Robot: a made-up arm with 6 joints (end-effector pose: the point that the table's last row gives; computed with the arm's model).
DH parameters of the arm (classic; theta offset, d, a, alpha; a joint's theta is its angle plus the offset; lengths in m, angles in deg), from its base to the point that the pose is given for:
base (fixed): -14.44 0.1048 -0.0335 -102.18
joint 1: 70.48 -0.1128 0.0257 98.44
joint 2: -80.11 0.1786 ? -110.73
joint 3: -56.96 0 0.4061 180
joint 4: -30.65 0 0.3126 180
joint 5: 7.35 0.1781 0.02 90
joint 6: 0 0.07 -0.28 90
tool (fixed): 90 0.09 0 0
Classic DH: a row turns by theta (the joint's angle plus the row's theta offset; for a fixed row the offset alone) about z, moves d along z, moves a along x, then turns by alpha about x.
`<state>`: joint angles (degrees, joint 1 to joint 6).
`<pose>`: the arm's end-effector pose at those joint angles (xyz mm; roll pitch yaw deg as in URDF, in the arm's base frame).
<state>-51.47 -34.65 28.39 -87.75 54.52 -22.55</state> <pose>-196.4 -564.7 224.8 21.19 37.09 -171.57</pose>
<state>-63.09 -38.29 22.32 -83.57 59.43 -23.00</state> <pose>-213.9 -588.4 287.6 31.55 43.00 -162.99</pose>
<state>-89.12 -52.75 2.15 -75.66 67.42 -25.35</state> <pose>-350.1 -576.6 474.4 58.55 45.29 -146.26</pose>
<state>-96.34 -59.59 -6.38 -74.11 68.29 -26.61</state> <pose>-416.5 -547.1 532.4 63.06 42.94 -146.70</pose>
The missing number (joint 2, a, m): -0.169
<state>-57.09 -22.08 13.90 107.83 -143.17 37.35</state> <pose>278.3 -257.1 902.1 94.71 5.12 -125.86</pose>
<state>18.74 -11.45 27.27 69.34 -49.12 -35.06</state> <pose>69.6 -580.7 -125.8 -13.54 6.59 86.10</pose>
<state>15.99 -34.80 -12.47 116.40 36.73 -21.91</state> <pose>295.4 -179.1 -245.7 5.13 28.75 87.64</pose>
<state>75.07 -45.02 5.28 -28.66 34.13 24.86</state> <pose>152.4 -687.1 -219.1 -66.54 5.03 -75.46</pose>
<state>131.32 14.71 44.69 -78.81 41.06 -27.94</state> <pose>-433.9 -292.9 398.4 156.71 -61.05 -58.75</pose>
